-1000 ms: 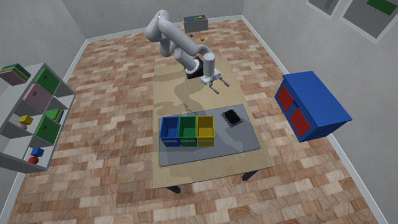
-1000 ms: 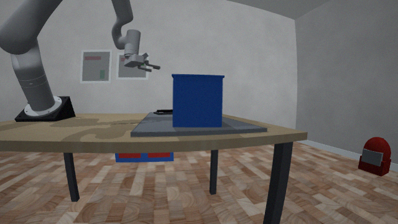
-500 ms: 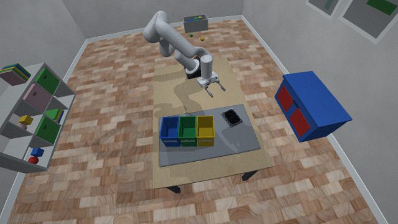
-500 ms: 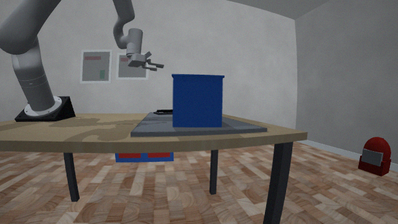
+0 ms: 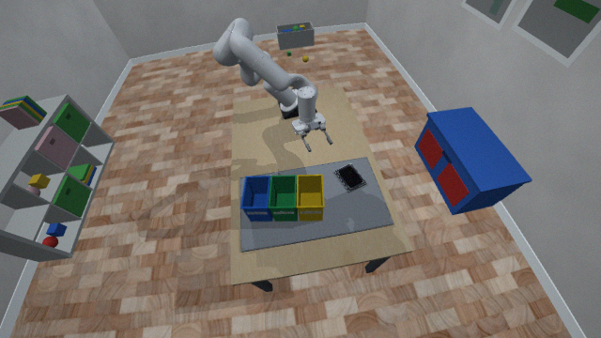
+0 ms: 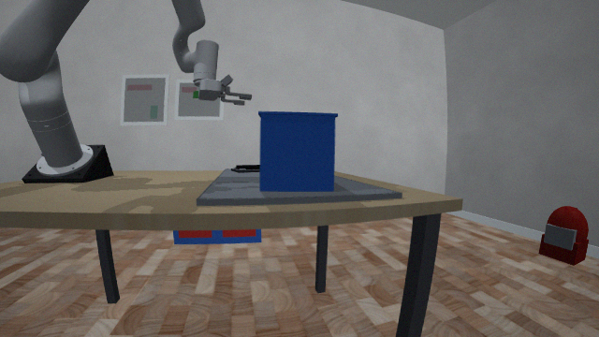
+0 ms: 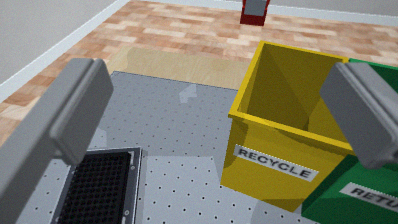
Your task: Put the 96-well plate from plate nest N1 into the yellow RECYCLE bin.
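Right now my hand is 270 mm above the black 96-well plate, 180 mm to the right of it and 60 mm short of it. Also, from my hand: plate nest N1: 280 mm below, 180 mm to the left, 60 mm ahead; then green bin: 220 mm to the right, 200 mm below, 140 mm ahead; then yellow bin: 200 mm below, 180 mm ahead, 100 mm to the right.
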